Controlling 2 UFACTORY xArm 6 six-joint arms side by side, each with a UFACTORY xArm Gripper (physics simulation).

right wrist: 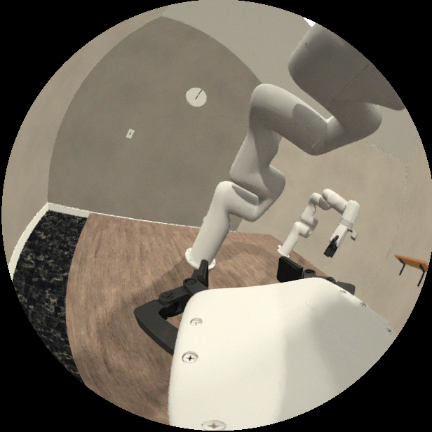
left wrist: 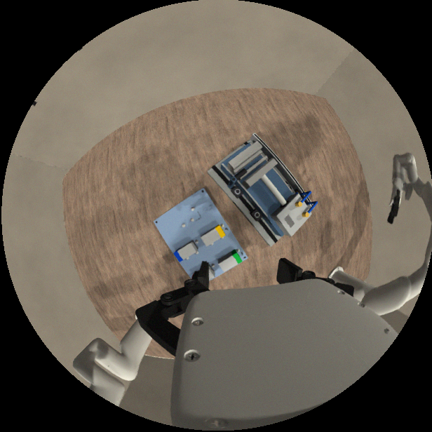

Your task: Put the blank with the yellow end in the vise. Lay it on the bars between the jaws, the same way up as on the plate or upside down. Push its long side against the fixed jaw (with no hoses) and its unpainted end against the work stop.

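The blank with the yellow end (left wrist: 212, 236) lies on the blue plate (left wrist: 170, 222), its yellow end toward the vise. The vise (left wrist: 262, 192) stands beside the plate, its two blue hoses at the right end. Two grey bars or jaws show across it; I cannot tell which is the fixed jaw, and I cannot make out the work stop. My left gripper (left wrist: 244, 271) (right wrist: 327, 255) is open and empty, high above the table near the plate's front edge. My right gripper (right wrist: 244, 270) (left wrist: 391, 218) is open and empty, away from the plate and the vise.
On the plate are also a blank with a blue end (left wrist: 187, 251), a blank with a green end (left wrist: 230, 262) and a further grey blank partly hidden by my left finger. Small pegs stand at the plate's far part. In the right wrist view a dark speckled strip (right wrist: 45, 270) borders the wooden table (right wrist: 110, 320).
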